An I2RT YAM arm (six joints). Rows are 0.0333 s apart.
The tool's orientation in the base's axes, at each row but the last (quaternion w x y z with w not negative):
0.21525, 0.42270, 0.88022, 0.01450
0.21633, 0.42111, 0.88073, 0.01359
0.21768, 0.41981, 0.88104, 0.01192
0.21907, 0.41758, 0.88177, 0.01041
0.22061, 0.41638, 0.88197, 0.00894
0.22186, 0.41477, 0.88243, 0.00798
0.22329, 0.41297, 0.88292, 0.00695
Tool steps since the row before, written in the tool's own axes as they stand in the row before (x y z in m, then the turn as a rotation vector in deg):
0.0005, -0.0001, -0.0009, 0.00, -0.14, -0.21
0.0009, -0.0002, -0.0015, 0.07, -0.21, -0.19
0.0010, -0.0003, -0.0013, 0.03, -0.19, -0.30
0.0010, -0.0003, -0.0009, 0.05, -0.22, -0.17
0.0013, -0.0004, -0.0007, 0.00, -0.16, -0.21
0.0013, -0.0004, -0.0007, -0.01, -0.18, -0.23
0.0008, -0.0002, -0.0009, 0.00, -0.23, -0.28
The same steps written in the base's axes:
-0.0007, 0.0005, 0.0006, -0.19, -0.06, 0.16
-0.0012, 0.0008, 0.0010, -0.27, -0.05, 0.10
-0.0013, 0.0008, 0.0007, -0.27, -0.05, 0.22
-0.0011, 0.0007, 0.0004, -0.26, -0.08, 0.09
-0.0013, 0.0008, 0.0001, -0.20, -0.07, 0.16
-0.0013, 0.0008, 0.0001, -0.22, -0.09, 0.18
-0.0010, 0.0006, 0.0005, -0.28, -0.10, 0.21

